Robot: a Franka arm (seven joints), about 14 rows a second.
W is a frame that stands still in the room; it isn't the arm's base.
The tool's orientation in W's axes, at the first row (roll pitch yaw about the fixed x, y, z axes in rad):
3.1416 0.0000 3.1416
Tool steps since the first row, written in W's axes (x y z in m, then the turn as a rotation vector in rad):
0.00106 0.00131 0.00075 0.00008 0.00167 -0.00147
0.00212 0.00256 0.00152 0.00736 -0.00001 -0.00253
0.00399 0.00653 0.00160 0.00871 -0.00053 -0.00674
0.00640 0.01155 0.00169 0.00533 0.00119 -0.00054
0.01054 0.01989 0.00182 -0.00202 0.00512 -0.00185
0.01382 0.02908 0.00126 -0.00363 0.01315 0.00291
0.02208 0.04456 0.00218 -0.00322 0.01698 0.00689
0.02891 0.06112 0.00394 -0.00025 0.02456 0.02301
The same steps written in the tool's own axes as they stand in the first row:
-0.00106 0.00131 -0.00075 -0.00008 0.00167 0.00147
-0.00212 0.00256 -0.00152 -0.00736 -0.00001 0.00253
-0.00399 0.00653 -0.00160 -0.00871 -0.00053 0.00674
-0.00640 0.01155 -0.00169 -0.00533 0.00119 0.00054
-0.01054 0.01989 -0.00182 0.00202 0.00512 0.00185
-0.01382 0.02908 -0.00126 0.00363 0.01315 -0.00291
-0.02208 0.04456 -0.00218 0.00322 0.01698 -0.00689
-0.02891 0.06112 -0.00394 0.00025 0.02456 -0.02301

